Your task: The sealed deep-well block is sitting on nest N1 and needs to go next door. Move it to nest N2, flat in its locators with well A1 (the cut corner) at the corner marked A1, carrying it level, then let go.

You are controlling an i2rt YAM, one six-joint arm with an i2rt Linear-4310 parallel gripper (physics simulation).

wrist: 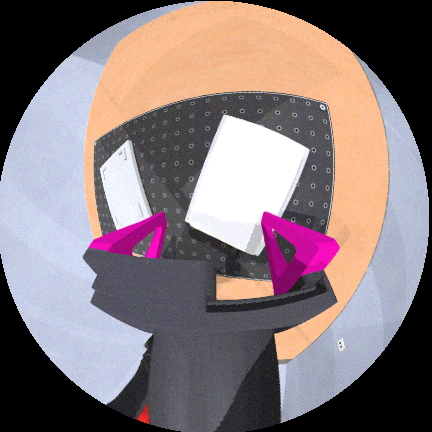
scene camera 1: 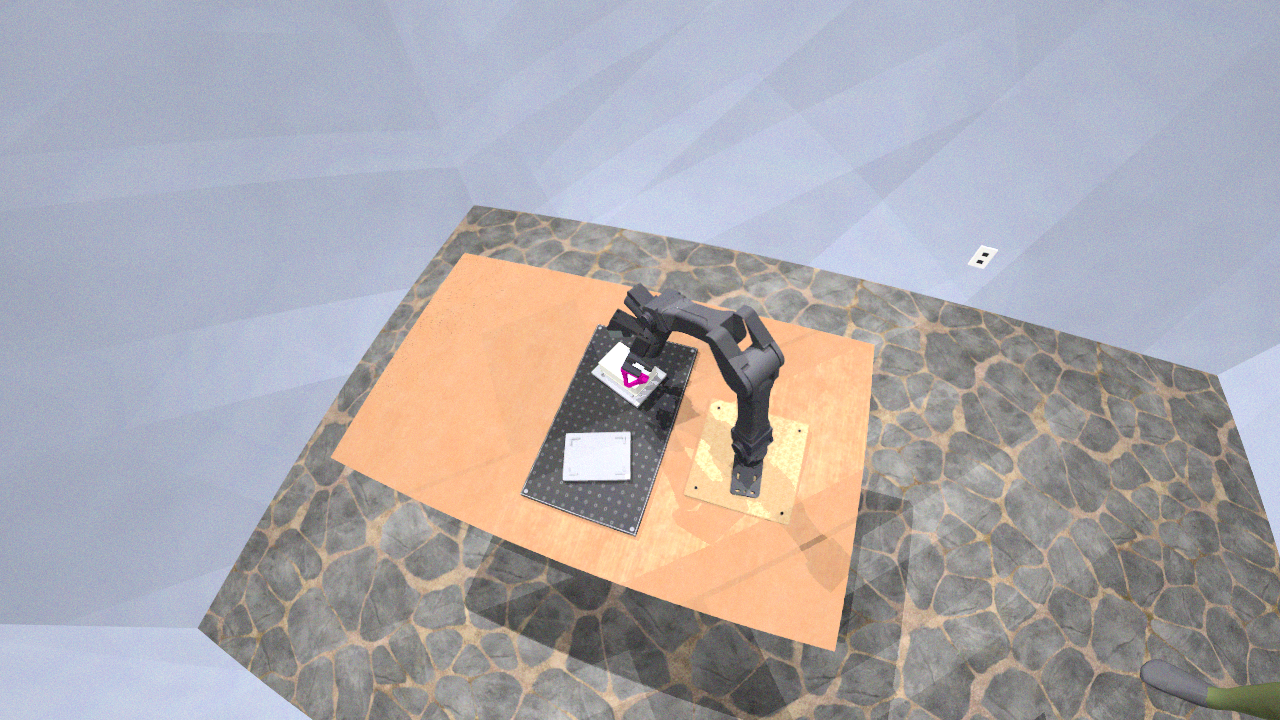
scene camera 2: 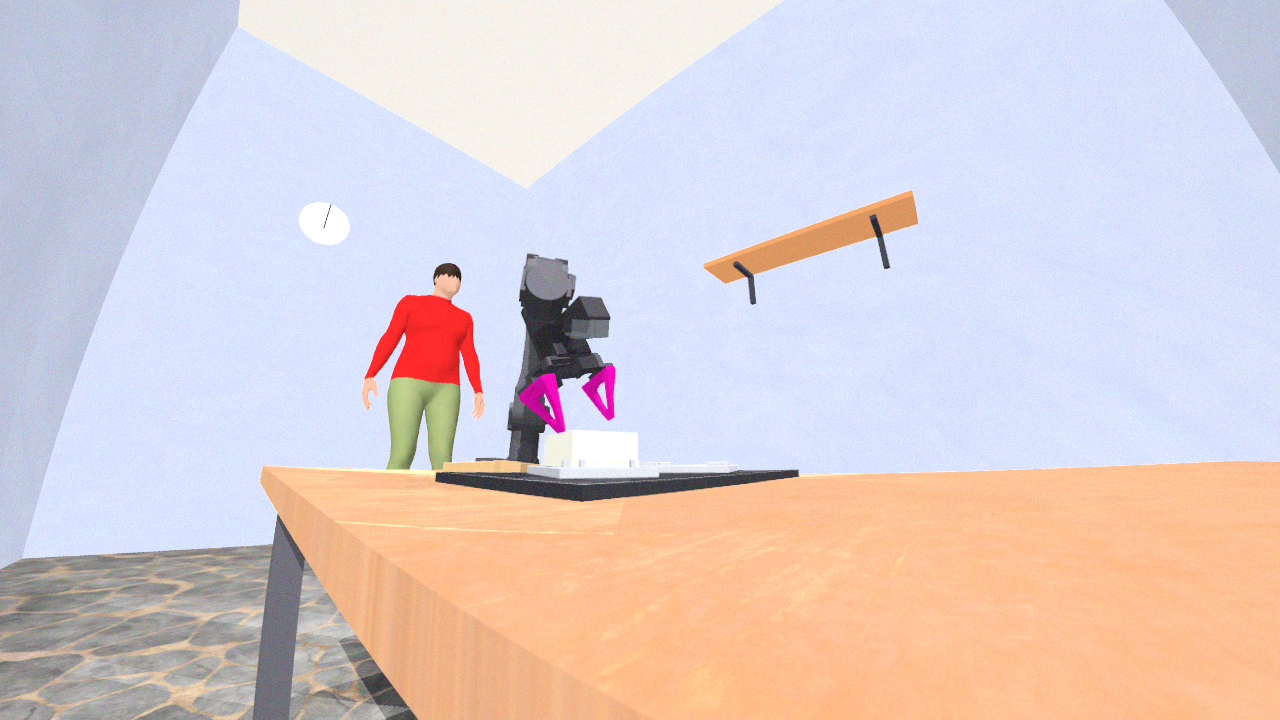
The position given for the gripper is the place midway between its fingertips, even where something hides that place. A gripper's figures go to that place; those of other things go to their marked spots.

Scene:
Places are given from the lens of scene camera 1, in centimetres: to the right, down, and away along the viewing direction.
gripper [scene camera 1: 633, 372]: -2, 3, 111
white block [scene camera 1: 610, 365]: -8, 1, 114
white nest plate [scene camera 1: 588, 456]: -13, 24, 106

